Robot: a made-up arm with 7 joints. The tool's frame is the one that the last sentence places. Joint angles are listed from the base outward.
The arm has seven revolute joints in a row. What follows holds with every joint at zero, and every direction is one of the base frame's. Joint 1 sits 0.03 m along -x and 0.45 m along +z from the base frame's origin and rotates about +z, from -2.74 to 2.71 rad. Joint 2 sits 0.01 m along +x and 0.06 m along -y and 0.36 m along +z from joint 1 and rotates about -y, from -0.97 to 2.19 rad. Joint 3 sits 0.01 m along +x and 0.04 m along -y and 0.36 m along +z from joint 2 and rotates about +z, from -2.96 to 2.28 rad. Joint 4 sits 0.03 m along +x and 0.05 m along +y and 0.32 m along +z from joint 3 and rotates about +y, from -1.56 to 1.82 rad. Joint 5 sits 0.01 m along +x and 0.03 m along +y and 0.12 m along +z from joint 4 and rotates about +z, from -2.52 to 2.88 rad. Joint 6 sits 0.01 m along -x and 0.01 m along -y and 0.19 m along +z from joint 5 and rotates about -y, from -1.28 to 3.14 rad. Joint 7 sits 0.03 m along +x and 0.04 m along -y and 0.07 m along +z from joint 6 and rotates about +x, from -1.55 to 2.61 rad. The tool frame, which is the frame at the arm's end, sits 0.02 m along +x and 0.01 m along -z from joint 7; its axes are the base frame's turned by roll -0.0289, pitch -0.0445 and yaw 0.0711 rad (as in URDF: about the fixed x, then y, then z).
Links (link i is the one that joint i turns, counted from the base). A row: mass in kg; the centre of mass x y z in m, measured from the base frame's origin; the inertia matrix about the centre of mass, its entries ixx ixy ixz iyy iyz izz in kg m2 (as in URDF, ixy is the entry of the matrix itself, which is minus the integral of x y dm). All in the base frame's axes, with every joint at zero. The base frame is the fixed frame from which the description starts. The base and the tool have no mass.
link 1: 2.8; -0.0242 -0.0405 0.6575; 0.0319 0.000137 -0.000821 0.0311 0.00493 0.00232
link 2: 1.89; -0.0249 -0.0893 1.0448; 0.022 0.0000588 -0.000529 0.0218 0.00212 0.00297
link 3: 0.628; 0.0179 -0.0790 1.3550; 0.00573 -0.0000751 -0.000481 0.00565 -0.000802 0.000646
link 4: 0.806; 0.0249 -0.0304 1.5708; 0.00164 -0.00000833 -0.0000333 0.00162 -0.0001 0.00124
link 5: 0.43; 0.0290 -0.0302 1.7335; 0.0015 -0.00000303 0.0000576 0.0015 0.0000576 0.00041
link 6: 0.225; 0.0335 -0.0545 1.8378; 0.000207 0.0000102 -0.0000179 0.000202 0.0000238 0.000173
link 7: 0.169; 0.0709 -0.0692 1.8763; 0.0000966 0 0 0.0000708 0 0.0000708
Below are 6 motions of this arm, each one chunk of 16 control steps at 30 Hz.
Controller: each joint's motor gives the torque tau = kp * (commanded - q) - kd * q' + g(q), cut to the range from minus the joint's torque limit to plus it. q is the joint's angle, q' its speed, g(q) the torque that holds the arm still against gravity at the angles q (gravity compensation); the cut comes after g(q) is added. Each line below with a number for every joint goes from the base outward.
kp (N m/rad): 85 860 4.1 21 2.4 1.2 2.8
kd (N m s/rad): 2.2 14 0.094 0.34 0.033 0.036 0.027
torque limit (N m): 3.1 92 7.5 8 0.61 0.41 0.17
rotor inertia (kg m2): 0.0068 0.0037 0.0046 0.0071 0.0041 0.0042 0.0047
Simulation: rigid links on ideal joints. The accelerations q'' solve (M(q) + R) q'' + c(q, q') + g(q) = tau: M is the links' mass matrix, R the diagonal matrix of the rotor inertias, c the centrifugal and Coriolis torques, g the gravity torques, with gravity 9.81 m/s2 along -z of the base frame. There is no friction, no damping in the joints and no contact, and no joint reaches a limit. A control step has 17 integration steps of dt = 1/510 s. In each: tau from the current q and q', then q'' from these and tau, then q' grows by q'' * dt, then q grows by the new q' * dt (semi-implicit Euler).
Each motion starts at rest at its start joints. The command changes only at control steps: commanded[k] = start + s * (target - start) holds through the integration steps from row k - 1 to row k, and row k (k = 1, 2, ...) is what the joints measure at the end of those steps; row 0 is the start. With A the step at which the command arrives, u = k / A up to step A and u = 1 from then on. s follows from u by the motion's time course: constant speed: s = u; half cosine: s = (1 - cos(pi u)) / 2; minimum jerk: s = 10 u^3 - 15 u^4 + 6 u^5; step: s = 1 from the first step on.
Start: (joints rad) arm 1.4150 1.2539 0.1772 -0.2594 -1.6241 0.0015 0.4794
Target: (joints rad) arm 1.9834 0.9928 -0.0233 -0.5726 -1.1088 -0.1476 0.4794
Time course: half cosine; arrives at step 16
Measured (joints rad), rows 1 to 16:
1: 1.4150 1.2525 0.1801 -0.2633 -1.6244 0.0036 0.4793
2: 1.4152 1.2469 0.1888 -0.2778 -1.6239 0.0115 0.4791
3: 1.4168 1.2362 0.1991 -0.3044 -1.6177 0.0255 0.4790
4: 1.4203 1.2208 0.2043 -0.3388 -1.5987 0.0407 0.4793
5: 1.4264 1.2017 0.2004 -0.3755 -1.5629 0.0508 0.4802
6: 1.4354 1.1793 0.1864 -0.4098 -1.5119 0.0517 0.4812
7: 1.4477 1.1544 0.1625 -0.4387 -1.4513 0.0416 0.4819
8: 1.4637 1.1277 0.1289 -0.4606 -1.3877 0.0212 0.4819
9: 1.4836 1.1004 0.0861 -0.4751 -1.3259 -0.0072 0.4811
10: 1.5074 1.0737 0.0347 -0.4835 -1.2683 -0.0403 0.4797
11: 1.5353 1.0487 -0.0235 -0.4881 -1.2153 -0.0743 0.4782
12: 1.5671 1.0267 -0.0852 -0.4913 -1.1672 -0.1055 0.4771
13: 1.6028 1.0085 -0.1459 -0.4946 -1.1258 -0.1309 0.4765
14: 1.6423 0.9950 -0.2000 -0.4986 -1.0944 -0.1481 0.4764
15: 1.6854 0.9868 -0.2419 -0.5028 -1.0763 -0.1557 0.4767
16: 1.7317 0.9841 -0.2667 -0.5062 -1.0741 -0.1529 0.4770

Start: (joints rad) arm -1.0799 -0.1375 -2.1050 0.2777 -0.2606 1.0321 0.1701
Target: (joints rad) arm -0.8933 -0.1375 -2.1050 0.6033 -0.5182 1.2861 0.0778
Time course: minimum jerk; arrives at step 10
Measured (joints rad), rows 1 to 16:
1: -1.0789 -0.1374 -2.1055 0.2787 -0.2615 1.0329 0.1699
2: -1.0725 -0.1369 -2.1087 0.2855 -0.2675 1.0387 0.1681
3: -1.0561 -0.1362 -2.1179 0.3058 -0.2847 1.0558 0.1623
4: -1.0292 -0.1358 -2.1326 0.3449 -0.3174 1.0889 0.1498
5: -0.9954 -0.1361 -2.1475 0.4030 -0.3652 1.1365 0.1303
6: -0.9604 -0.1367 -2.1560 0.4741 -0.4221 1.1911 0.1064
7: -0.9305 -0.1372 -2.1536 0.5478 -0.4785 1.2415 0.0831
8: -0.9099 -0.1376 -2.1395 0.6124 -0.5251 1.2773 0.0661
9: -0.9002 -0.1377 -2.1157 0.6577 -0.5552 1.2926 0.0593
10: -0.8990 -0.1378 -2.0880 0.6782 -0.5665 1.2870 0.0628
11: -0.9002 -0.1377 -2.0651 0.6752 -0.5612 1.2664 0.0726
12: -0.8993 -0.1378 -2.0542 0.6547 -0.5449 1.2413 0.0823
13: -0.8957 -0.1381 -2.0561 0.6248 -0.5245 1.2230 0.0871
14: -0.8910 -0.1384 -2.0656 0.5938 -0.5073 1.2207 0.0858
15: -0.8872 -0.1385 -2.0764 0.5692 -0.4984 1.2380 0.0807
16: -0.8851 -0.1385 -2.0842 0.5559 -0.4996 1.2720 0.0757

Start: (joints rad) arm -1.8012 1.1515 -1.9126 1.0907 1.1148 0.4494 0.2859
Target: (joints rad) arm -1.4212 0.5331 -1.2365 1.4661 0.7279 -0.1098 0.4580
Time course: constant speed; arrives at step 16
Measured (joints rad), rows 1 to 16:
1: -1.8020 1.1262 -1.9786 1.0992 1.1254 0.4223 0.2886
2: -1.8002 1.0797 -2.0912 1.1206 1.1176 0.3858 0.2982
3: -1.7948 1.0361 -2.1779 1.1497 1.0613 0.3748 0.3151
4: -1.7880 0.9996 -2.2248 1.1820 0.9740 0.3885 0.3351
5: -1.7808 0.9640 -2.2489 1.2148 0.8961 0.4069 0.3525
6: -1.7733 0.9259 -2.2577 1.2442 0.8540 0.4146 0.3641
7: -1.7662 0.8866 -2.2468 1.2665 0.8479 0.4058 0.3706
8: -1.7598 0.8477 -2.2111 1.2815 0.8595 0.3800 0.3754
9: -1.7536 0.8093 -2.1507 1.2913 0.8666 0.3400 0.3819
10: -1.7467 0.7707 -2.0691 1.2982 0.8544 0.2909 0.3919
11: -1.7372 0.7315 -1.9700 1.3038 0.8210 0.2394 0.4047
12: -1.7231 0.6920 -1.8574 1.3092 0.7744 0.1928 0.4183
13: -1.7016 0.6526 -1.7362 1.3152 0.7274 0.1562 0.4305
14: -1.6694 0.6133 -1.6123 1.3229 0.6902 0.1315 0.4405
15: -1.6223 0.5743 -1.4922 1.3336 0.6666 0.1171 0.4486
16: -1.5554 0.5359 -1.3839 1.3482 0.6539 0.1081 0.4564

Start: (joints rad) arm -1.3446 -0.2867 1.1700 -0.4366 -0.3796 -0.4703 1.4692
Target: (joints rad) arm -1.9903 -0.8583 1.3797 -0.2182 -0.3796 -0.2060 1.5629
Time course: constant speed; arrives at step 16
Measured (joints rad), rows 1 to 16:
1: -1.3752 -0.3004 1.1423 -0.4316 -0.3597 -0.4645 1.4708
2: -1.4266 -0.3347 1.0917 -0.4307 -0.3277 -0.4406 1.4757
3: -1.4700 -0.3815 1.0615 -0.4307 -0.3209 -0.3949 1.4840
4: -1.5022 -0.4303 1.0785 -0.4122 -0.3573 -0.3375 1.4937
5: -1.5301 -0.4741 1.1371 -0.3686 -0.4152 -0.2890 1.5029
6: -1.5583 -0.5117 1.2079 -0.3154 -0.4492 -0.2697 1.5095
7: -1.5878 -0.5449 1.2572 -0.2740 -0.4276 -0.2876 1.5135
8: -1.6187 -0.5763 1.2706 -0.2537 -0.3586 -0.3332 1.5160
9: -1.6511 -0.6085 1.2595 -0.2491 -0.2811 -0.3849 1.5191
10: -1.6852 -0.6429 1.2452 -0.2490 -0.2355 -0.4213 1.5243
11: -1.7208 -0.6795 1.2424 -0.2442 -0.2411 -0.4291 1.5315
12: -1.7580 -0.7172 1.2532 -0.2318 -0.2902 -0.4066 1.5398
13: -1.7967 -0.7550 1.2710 -0.2150 -0.3551 -0.3616 1.5478
14: -1.8365 -0.7918 1.2872 -0.1995 -0.4041 -0.3062 1.5546
15: -1.8773 -0.8274 1.2983 -0.1884 -0.4184 -0.2510 1.5598
16: -1.9191 -0.8620 1.3076 -0.1806 -0.4003 -0.2025 1.5640

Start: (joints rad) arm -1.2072 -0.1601 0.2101 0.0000 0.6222 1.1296 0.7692
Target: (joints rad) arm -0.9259 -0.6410 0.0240 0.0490 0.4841 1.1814 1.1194
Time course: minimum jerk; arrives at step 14
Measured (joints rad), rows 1 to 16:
1: -1.2074 -0.1610 0.2134 -0.0021 0.6213 1.1294 0.7695
2: -1.2074 -0.1674 0.2345 -0.0161 0.6142 1.1289 0.7720
3: -1.2030 -0.1845 0.2841 -0.0503 0.5912 1.1304 0.7812
4: -1.1889 -0.2149 0.3577 -0.1017 0.5425 1.1386 0.8023
5: -1.1662 -0.2583 0.4357 -0.1575 0.4673 1.1595 0.8382
6: -1.1422 -0.3139 0.4929 -0.2010 0.3798 1.2015 0.8879
7: -1.1242 -0.3788 0.5087 -0.2150 0.3072 1.2676 0.9458
8: -1.1137 -0.4475 0.4658 -0.1860 0.2794 1.3442 1.0040
9: -1.1042 -0.5124 0.3489 -0.1134 0.3119 1.4021 1.0548
10: -1.0831 -0.5688 0.1588 -0.0138 0.3936 1.4029 1.0936
11: -1.0423 -0.6160 -0.0789 0.0971 0.4982 1.3241 1.1186
12: -0.9835 -0.6533 -0.3168 0.2171 0.6003 1.1716 1.1307
13: -0.9269 -0.6783 -0.4568 0.3378 0.6839 0.9653 1.1312
14: -0.8932 -0.6817 -0.4431 0.4609 0.7502 0.7291 1.1238
15: -0.8865 -0.6690 -0.3227 0.5677 0.8009 0.4747 1.1160
16: -0.9019 -0.6575 -0.1521 0.6255 0.8212 0.2041 1.1143

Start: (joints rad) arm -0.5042 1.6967 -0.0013 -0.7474 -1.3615 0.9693 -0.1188
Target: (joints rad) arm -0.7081 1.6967 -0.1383 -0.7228 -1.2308 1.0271 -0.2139
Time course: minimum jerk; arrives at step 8
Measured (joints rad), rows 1 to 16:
1: -0.5044 1.6967 -0.0010 -0.7473 -1.3608 0.9693 -0.1193
2: -0.5056 1.6967 0.0010 -0.7464 -1.3553 0.9696 -0.1229
3: -0.5092 1.6967 0.0056 -0.7437 -1.3375 0.9699 -0.1343
4: -0.5156 1.6969 0.0098 -0.7391 -1.3024 0.9699 -0.1565
5: -0.5243 1.6974 0.0096 -0.7336 -1.2531 0.9691 -0.1871
6: -0.5350 1.6976 0.0039 -0.7289 -1.2012 0.9679 -0.2176
7: -0.5477 1.6974 -0.0064 -0.7257 -1.1628 0.9667 -0.2374
8: -0.5622 1.6970 -0.0193 -0.7235 -1.1498 0.9661 -0.2396
9: -0.5786 1.6967 -0.0337 -0.7213 -1.1636 0.9668 -0.2265
10: -0.5972 1.6966 -0.0491 -0.7189 -1.1938 0.9696 -0.2082
11: -0.6182 1.6966 -0.0654 -0.7164 -1.2253 0.9748 -0.1963
12: -0.6419 1.6966 -0.0819 -0.7140 -1.2457 0.9825 -0.1966
13: -0.6683 1.6964 -0.0976 -0.7117 -1.2498 0.9916 -0.2071
14: -0.6959 1.6963 -0.1154 -0.7099 -1.2416 1.0009 -0.2199
15: -0.7225 1.6965 -0.1385 -0.7104 -1.2309 1.0100 -0.2273
16: -0.7464 1.6966 -0.1669 -0.7141 -1.2274 1.0198 -0.2259

